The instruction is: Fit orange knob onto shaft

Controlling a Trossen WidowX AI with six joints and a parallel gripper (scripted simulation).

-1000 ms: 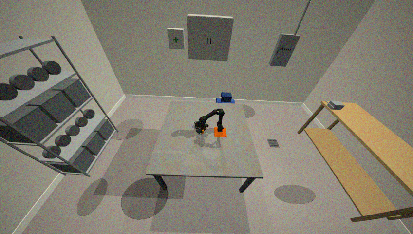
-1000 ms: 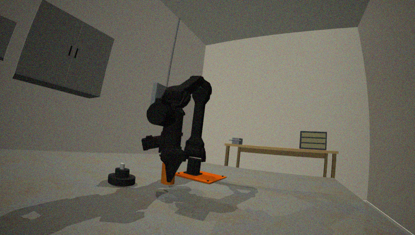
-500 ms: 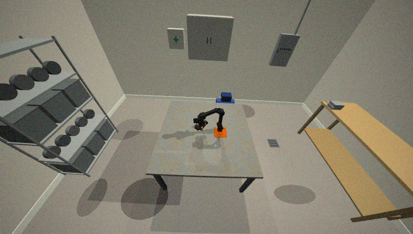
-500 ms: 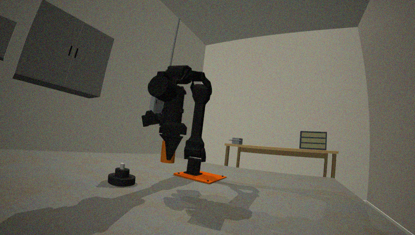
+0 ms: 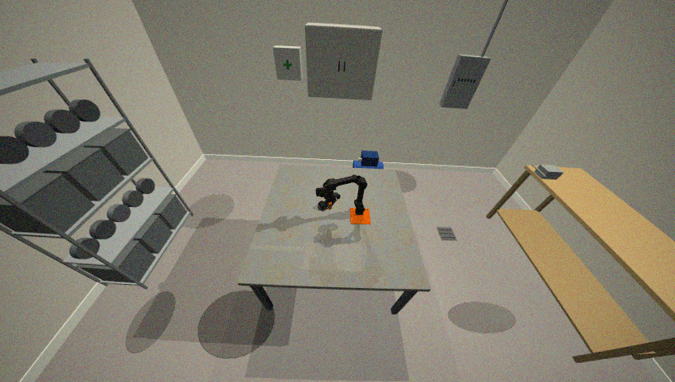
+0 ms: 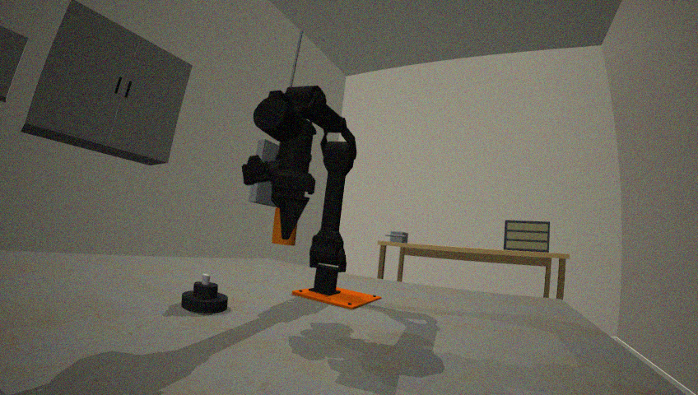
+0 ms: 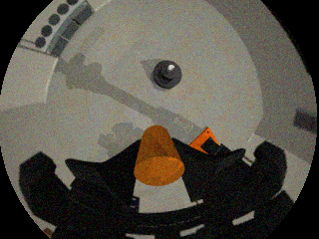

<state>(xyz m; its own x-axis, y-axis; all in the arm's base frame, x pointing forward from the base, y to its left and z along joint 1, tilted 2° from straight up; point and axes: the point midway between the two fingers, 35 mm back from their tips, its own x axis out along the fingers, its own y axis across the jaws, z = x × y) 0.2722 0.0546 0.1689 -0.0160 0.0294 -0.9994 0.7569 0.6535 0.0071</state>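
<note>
The orange knob is 30 mm above my gripper tip. Also, from my gripper tip: round pedestal (60 mm ahead, 130 mm to the right, 110 mm below).
</note>
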